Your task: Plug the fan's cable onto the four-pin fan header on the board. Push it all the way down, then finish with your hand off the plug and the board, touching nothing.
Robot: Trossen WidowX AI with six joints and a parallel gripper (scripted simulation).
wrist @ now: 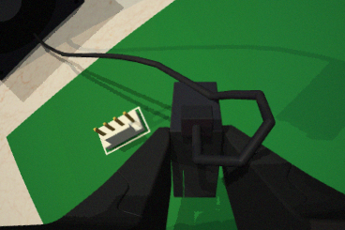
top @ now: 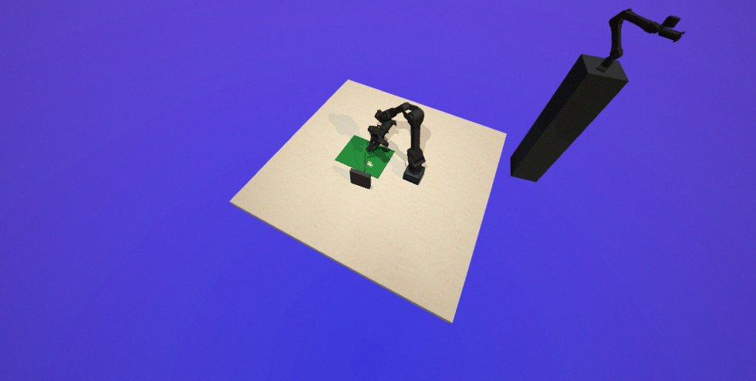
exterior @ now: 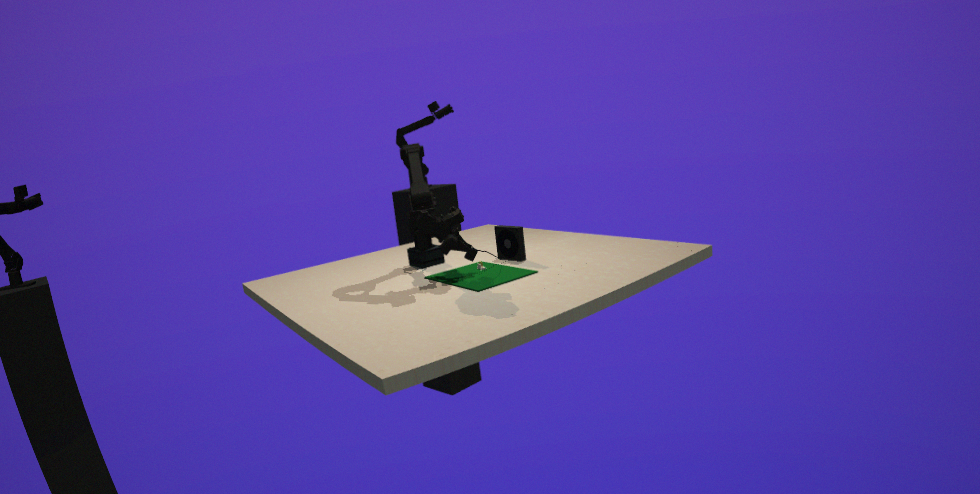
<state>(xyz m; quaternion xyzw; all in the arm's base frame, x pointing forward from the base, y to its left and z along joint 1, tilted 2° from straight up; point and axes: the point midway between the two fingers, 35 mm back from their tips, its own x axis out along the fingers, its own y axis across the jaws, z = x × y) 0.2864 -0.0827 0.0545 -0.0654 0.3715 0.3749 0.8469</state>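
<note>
My gripper tip is 10 cm above the green board and 3 cm short of it. From my gripper tip the other things lie so: black fan plug (2 cm below); black fan (21 cm to the left, 3 cm below, 2 cm behind); header (9 cm below, 7 cm to the left, 2 cm behind).
</note>
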